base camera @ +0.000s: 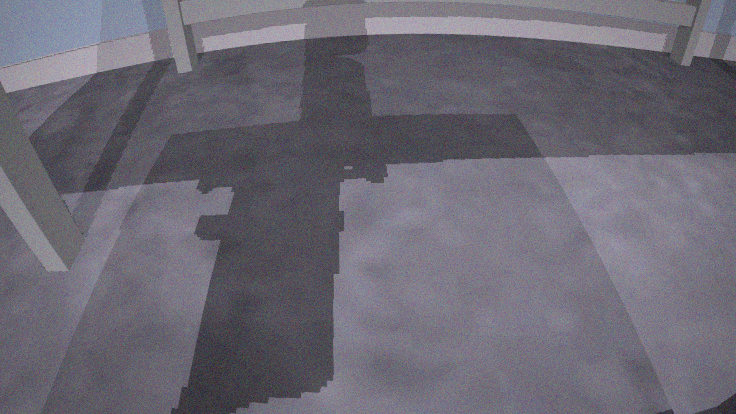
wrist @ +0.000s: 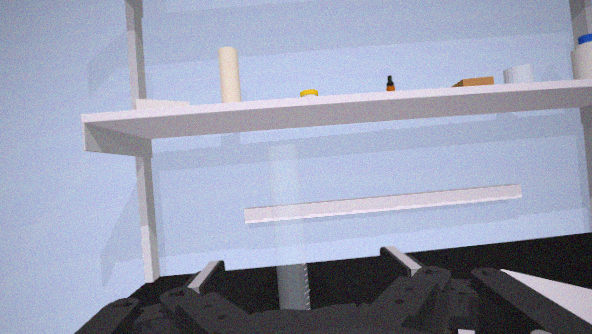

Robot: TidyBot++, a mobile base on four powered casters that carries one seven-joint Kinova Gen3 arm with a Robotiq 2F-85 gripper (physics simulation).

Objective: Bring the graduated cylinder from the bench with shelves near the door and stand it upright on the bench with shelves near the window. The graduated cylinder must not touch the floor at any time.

Observation:
The pictures show: the gripper and a graduated cylinder.

